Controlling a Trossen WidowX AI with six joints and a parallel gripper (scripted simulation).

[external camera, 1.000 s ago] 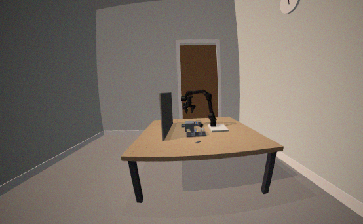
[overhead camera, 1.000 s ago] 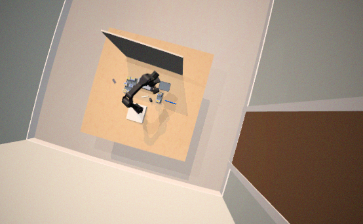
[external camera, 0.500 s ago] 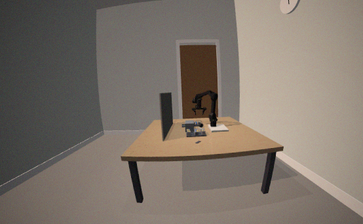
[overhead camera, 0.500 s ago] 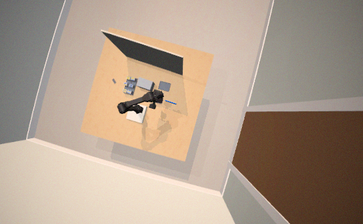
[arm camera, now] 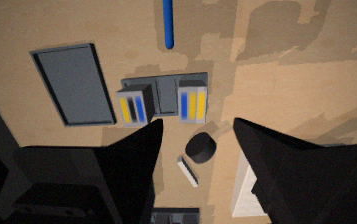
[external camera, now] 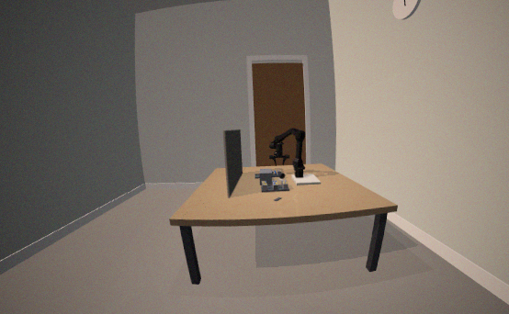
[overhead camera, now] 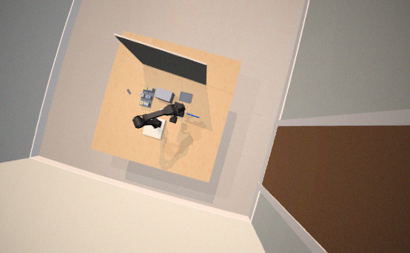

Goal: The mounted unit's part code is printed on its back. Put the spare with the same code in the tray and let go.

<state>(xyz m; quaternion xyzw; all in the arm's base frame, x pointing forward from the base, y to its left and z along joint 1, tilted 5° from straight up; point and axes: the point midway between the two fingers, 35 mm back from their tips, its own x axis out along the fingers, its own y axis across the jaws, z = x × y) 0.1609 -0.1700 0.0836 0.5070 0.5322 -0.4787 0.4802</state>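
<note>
The flat grey holder plate lies 90 mm below my gripper tip and 40 mm ahead of it. From my gripper tip the other things lie so: blue rod 130 mm to the right, 90 mm below, 30 mm ahead; grey tray 190 mm ahead, 100 mm below, 10 mm to the right; dark round object 90 mm to the left, 70 mm below, 20 mm behind.
</note>
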